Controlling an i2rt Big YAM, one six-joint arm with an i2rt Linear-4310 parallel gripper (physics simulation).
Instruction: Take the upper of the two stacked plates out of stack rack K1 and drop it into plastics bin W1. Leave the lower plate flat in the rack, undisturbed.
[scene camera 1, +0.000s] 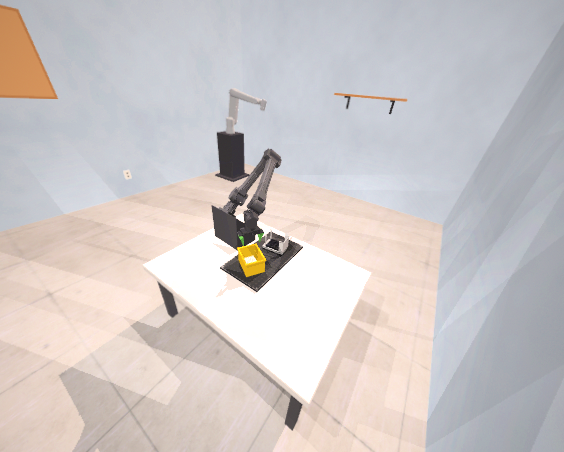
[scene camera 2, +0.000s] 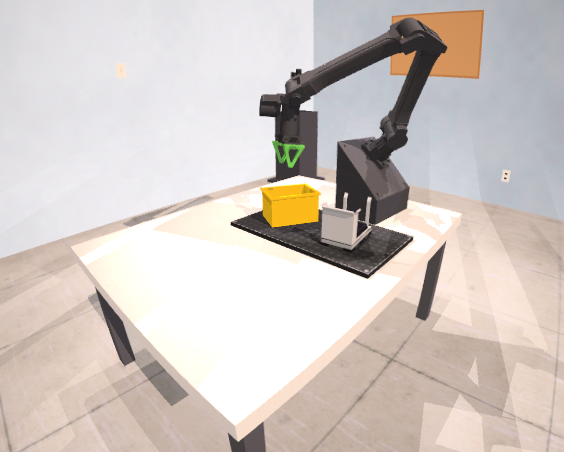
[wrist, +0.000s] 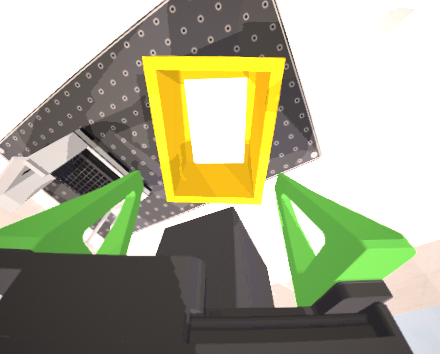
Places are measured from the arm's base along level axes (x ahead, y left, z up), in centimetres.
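Pixels of known places: gripper, fingertip midpoint: (scene camera 1: 251, 243) (scene camera 2: 285, 165) (wrist: 209, 178); arm's base, link origin: (scene camera 1: 226, 213) (scene camera 2: 374, 154).
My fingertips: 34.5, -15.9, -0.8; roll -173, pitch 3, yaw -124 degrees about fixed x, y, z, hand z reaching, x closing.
For each thing: its top centre in the pictures, then the offset to it from my fingertips, as dx, dy, dz. Level surfaces: height alone.
- Bin W1, top centre: (wrist: 213, 145) (scene camera 2: 289, 190) (scene camera 1: 251, 253) -0.9, +0.9, -8.7
- white plate, top centre: (wrist: 217, 126) (scene camera 1: 250, 262) -1.4, +1.1, -16.6
- Stack rack K1, top centre: (wrist: 57, 218) (scene camera 2: 349, 200) (scene camera 1: 276, 234) +1.8, +24.8, -6.7
- dark gridded plate, top centre: (wrist: 87, 182) (scene camera 1: 276, 244) +2.5, +24.9, -14.7
- white table, surface height: dz -19.9
Bin W1 (scene camera 1: 253, 269) (scene camera 2: 295, 210) (wrist: 215, 65) is a yellow open box. A white plate (scene camera 1: 250, 260) (wrist: 217, 120) lies on its floor, well below the rim. Stack rack K1 (scene camera 1: 284, 245) (scene camera 2: 337, 225) (wrist: 60, 145) is light grey with upright posts. In it a dark gridded plate (wrist: 87, 172) lies low and looks flat; part of it is hidden by the rack's wall. My gripper (scene camera 1: 251, 240) (scene camera 2: 287, 163) (wrist: 209, 178) is open and empty, its green fingers pointing down. In scene camera 2 it hangs above the bin's rim height.
Bin and rack stand side by side on a black perforated board (scene camera 1: 280, 262) (scene camera 2: 380, 250) (wrist: 235, 30) on the white table (scene camera 1: 310, 310) (scene camera 2: 200, 300). The arm's dark wedge-shaped base (scene camera 1: 225, 227) (scene camera 2: 372, 185) (wrist: 220, 250) stands at the table's edge, close to the board.
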